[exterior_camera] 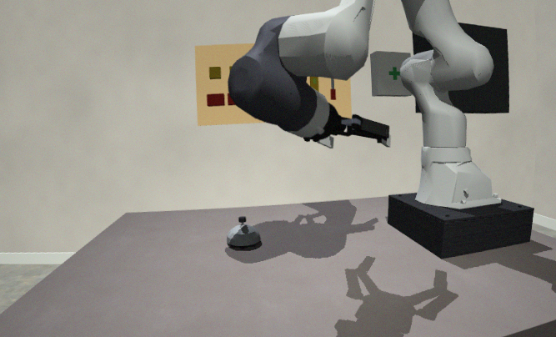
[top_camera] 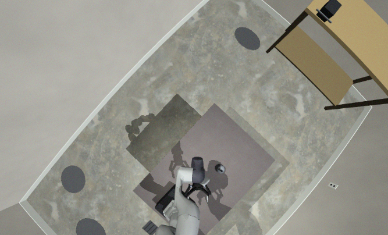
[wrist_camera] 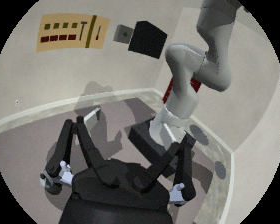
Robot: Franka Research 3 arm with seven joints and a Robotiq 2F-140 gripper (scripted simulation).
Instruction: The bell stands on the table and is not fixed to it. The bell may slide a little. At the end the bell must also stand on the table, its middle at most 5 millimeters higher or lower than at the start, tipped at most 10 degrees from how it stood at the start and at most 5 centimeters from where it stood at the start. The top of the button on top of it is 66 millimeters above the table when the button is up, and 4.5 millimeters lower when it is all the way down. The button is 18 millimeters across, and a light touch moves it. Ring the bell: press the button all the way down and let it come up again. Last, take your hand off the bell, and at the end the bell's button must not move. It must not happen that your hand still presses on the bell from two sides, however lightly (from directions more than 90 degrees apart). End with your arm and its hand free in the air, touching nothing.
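Right now my hand is 280 mm short of the dark button, 20 mm to the left of it and 190 mm above it. The rest, counted from my hand: bell 280 mm ahead, 20 mm to the right, 200 mm below.
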